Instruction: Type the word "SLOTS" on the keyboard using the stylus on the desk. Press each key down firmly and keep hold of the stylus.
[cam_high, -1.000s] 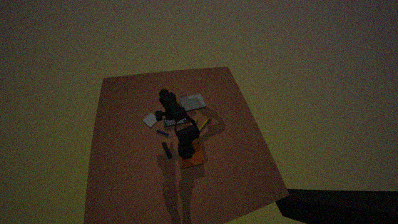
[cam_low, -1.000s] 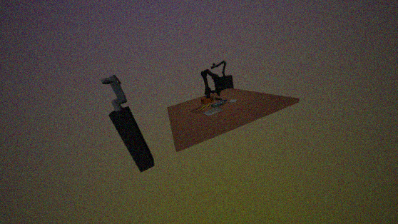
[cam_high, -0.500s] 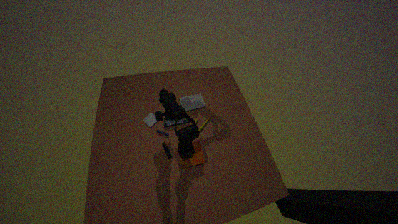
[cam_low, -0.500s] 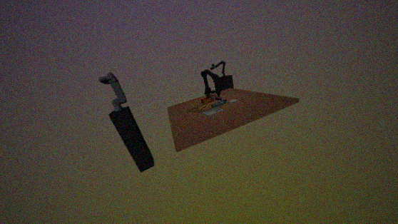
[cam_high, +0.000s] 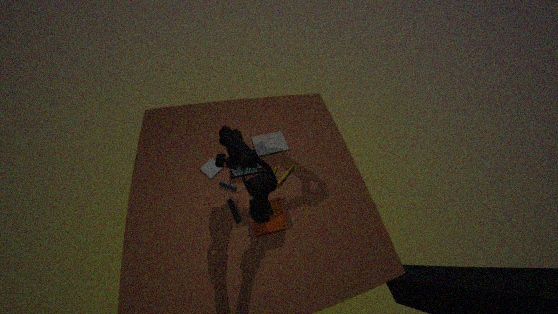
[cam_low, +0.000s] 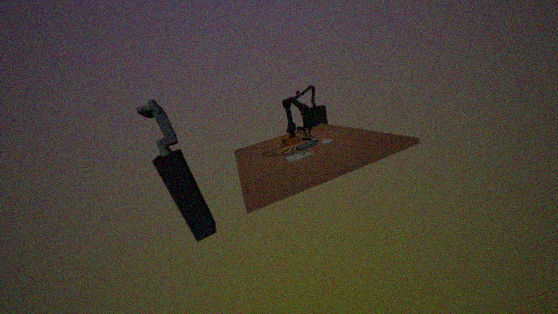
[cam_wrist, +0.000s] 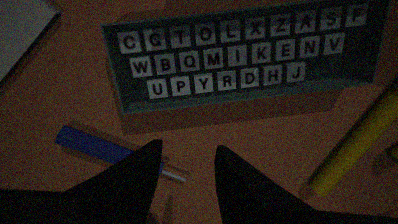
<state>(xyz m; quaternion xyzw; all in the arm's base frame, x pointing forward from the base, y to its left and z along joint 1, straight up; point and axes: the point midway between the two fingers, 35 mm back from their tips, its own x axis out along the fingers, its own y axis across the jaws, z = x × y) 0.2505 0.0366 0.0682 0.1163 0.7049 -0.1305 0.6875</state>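
The blue stylus lies 9 cm below my gripper tip, 6 cm behind it and 5 cm to the left of it. From my gripper tip the other things lie so: O key: 8 cm below, 5 cm ahead, 3 cm to the right; L key: 8 cm below, 4 cm to the right, 4 cm ahead; stylus tip: 9 cm below, 8 cm behind, 3 cm to the left.
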